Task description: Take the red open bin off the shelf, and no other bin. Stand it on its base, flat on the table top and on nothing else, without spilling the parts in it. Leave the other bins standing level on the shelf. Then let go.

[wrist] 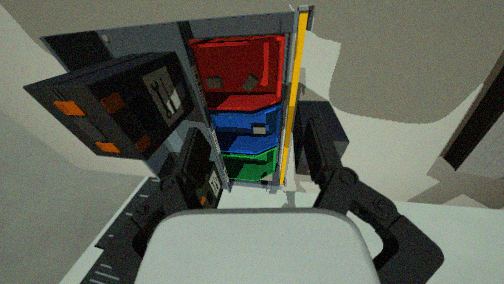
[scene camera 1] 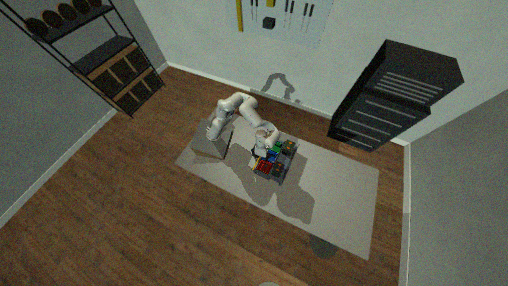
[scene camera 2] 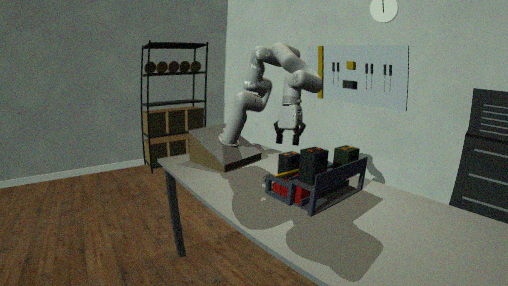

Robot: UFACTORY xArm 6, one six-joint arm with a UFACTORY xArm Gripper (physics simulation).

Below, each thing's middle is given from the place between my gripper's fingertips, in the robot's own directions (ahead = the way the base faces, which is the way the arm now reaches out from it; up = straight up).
I see the red open bin [wrist: 234, 58] 50 mm ahead of my hand, 10 mm to the left of it and 170 mm below it. Also, from my hand: dark case [wrist: 305, 110] 110 mm behind, 100 mm to the left, 140 mm below; then green bin [wrist: 252, 167] 10 mm ahead, 230 mm to the left, 170 mm below; then blue bin [wrist: 234, 129] 30 mm ahead, 120 mm to the left, 170 mm below.
